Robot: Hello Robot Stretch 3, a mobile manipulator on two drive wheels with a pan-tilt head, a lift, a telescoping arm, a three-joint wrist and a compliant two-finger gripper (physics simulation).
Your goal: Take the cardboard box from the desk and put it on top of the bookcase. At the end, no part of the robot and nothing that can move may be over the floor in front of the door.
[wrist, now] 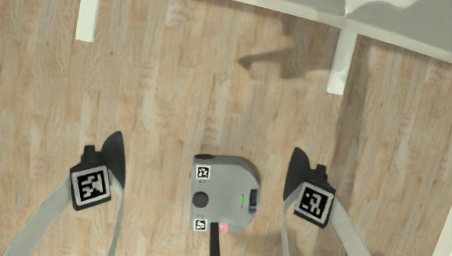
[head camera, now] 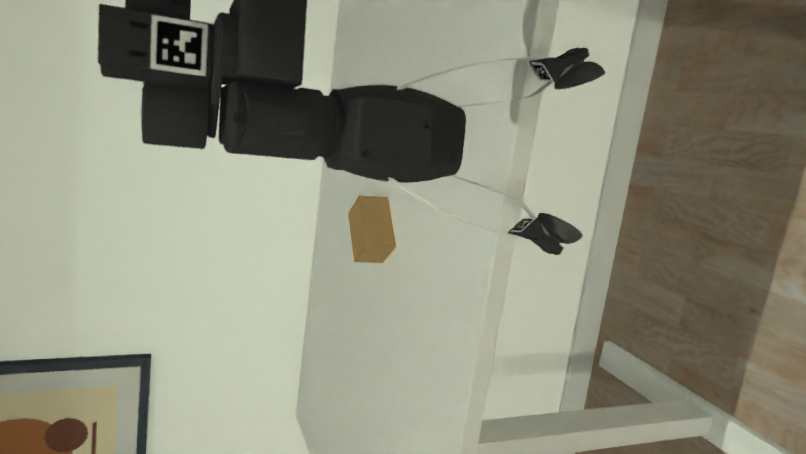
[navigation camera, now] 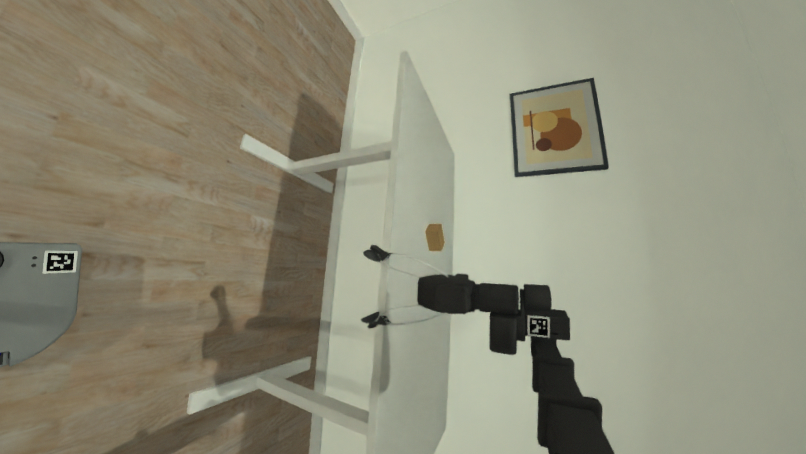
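Pixels of known places: gripper, between the fingertips: (wrist: 207, 158) (head camera: 585, 155) (navigation camera: 363, 285); robot's base, origin of its link: (wrist: 202, 185).
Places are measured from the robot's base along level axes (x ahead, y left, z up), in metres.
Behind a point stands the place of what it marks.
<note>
The cardboard box (head camera: 372, 230) @(x 0.100, y -0.883, z 0.986 m) (navigation camera: 434, 237) @(x 0.101, y -0.882, z 0.983 m), a small brown block, lies on the white desk (head camera: 394, 338) @(x 0.262, y -0.843, z 0.951 m) (navigation camera: 417, 191) @(x 0.260, y -0.784, z 0.951 m) (wrist: 420, 32) @(x -0.200, y -0.557, z 0.951 m) near its wall side. My gripper (head camera: 591, 152) @(x -0.021, y -0.439, z 0.966 m) (navigation camera: 363, 287) @(x -0.021, y -0.439, z 0.966 m) (wrist: 207, 158) @(x -0.021, y -0.439, z 0.966 m) is open and empty, with its fingers wide apart and pointing down. In the head and navigation views the fingertips appear at the desk's front edge; in the wrist view floor shows between and beyond them. The box is off to one side of the gripper, apart from it, and does not show in the wrist view. The bookcase and the door do not show.
My base (navigation camera: 39, 298) @(x -0.097, y -0.100, z 0.160 m) (wrist: 225, 195) @(x -0.108, y -0.025, z 0.160 m) stands on the wooden floor in front of the desk. Desk legs (head camera: 592, 422) @(x 0.531, y -1.018, z 0.373 m) (navigation camera: 315, 400) @(x -0.651, y -0.847, z 0.435 m) (wrist: 342, 62) with floor feet stand below the top. A framed picture (head camera: 59, 414) @(x 0.588, y -1.431, z 1.463 m) (navigation camera: 564, 126) @(x 0.732, y -1.446, z 1.560 m) hangs on the wall behind the desk.
</note>
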